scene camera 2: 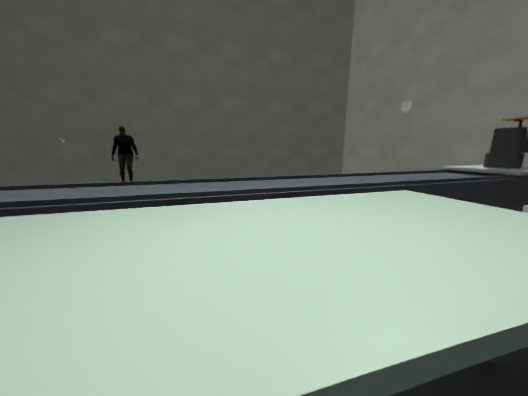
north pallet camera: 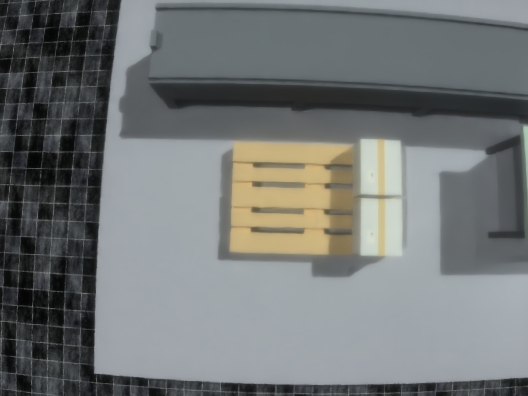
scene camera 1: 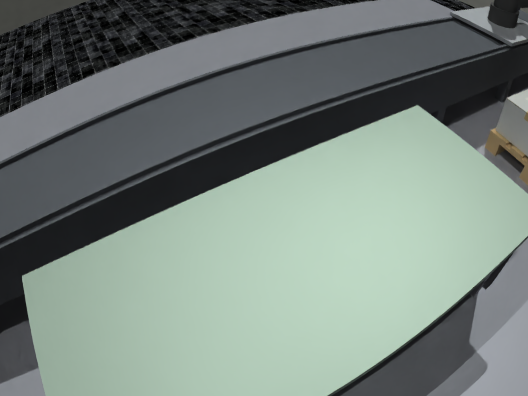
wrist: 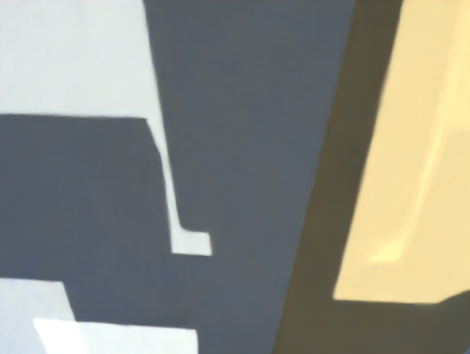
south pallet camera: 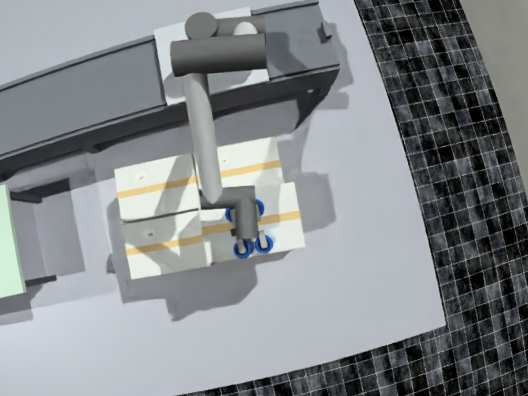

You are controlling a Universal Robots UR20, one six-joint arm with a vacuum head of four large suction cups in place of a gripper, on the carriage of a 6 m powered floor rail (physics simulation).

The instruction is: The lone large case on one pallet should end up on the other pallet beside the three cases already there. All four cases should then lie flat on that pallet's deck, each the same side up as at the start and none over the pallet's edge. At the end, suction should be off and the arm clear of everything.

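Frame: origin at the arm's base, x ahead, y left, z up, level; metres.
Seen in the pictures: hand, its tool point: [wrist: 243,253]; arm's base, origin of its link: [scene camera 2: 501,167] [scene camera 1: 501,22].
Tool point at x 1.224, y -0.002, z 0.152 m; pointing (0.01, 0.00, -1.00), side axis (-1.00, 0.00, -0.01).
Pixels of each thing's top centre, then the offset from my tool point to it. "pt": a spot on its surface instead. Level surfaces: height alone.
- large white case with a yellow band, centre of its top: [south pallet camera: 250,223] dx -0.031, dy +0.017, dz +0.025 m
- pallet's corner, a spot on its surface: [scene camera 1: 495,142] pt dx -0.587, dy -0.889, dz -0.632 m
- pale green table, height of its surface: dz -0.192 m
The large white case with a yellow band [south pallet camera: 280,232] [wrist: 225,125] hangs under my suction head [south pallet camera: 249,228] above the front right part of the south pallet. My gripper is shut on it. It looks larger than its neighbours, so it is raised; its underside and height are hidden. Its near edge overlaps the view of the others. The wrist view shows its shaded top and band. Three like cases stand on that pallet: back left [south pallet camera: 155,200], back right [south pallet camera: 250,152] and front left [south pallet camera: 165,260]. The pallet's corner [scene camera 1: 495,142] shows in scene camera 1.
The north pallet [north pallet camera: 267,195] has bare slats and two smaller white cases [north pallet camera: 367,167] [north pallet camera: 367,227] at its right end. The rail [north pallet camera: 325,47] [south pallet camera: 100,95] runs behind both pallets. A pale green table [scene camera 1: 300,250] [scene camera 2: 250,275] stands between them. A person [scene camera 2: 125,150] stands beyond the rail.
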